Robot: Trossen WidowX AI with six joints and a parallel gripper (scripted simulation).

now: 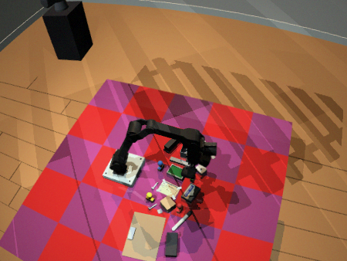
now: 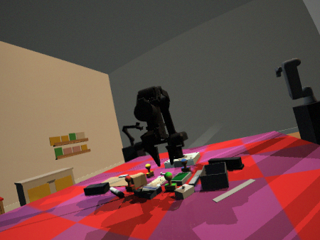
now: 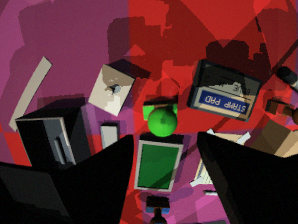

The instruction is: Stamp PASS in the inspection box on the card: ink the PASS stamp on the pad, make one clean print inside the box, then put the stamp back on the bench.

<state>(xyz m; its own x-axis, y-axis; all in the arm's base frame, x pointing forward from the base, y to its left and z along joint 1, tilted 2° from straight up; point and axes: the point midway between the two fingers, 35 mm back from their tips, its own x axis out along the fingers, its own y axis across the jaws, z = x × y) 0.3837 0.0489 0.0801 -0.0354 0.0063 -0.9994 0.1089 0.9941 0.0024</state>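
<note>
The green-knobbed stamp lies 7 cm below my gripper tip. Also, from my gripper tip: green ink pad: 9 cm behind, 1 cm to the left, 9 cm below; then labelled tin: 1 cm ahead, 9 cm to the right, 8 cm below; then white card: 11 cm behind, 9 cm to the right, 9 cm below.
</note>
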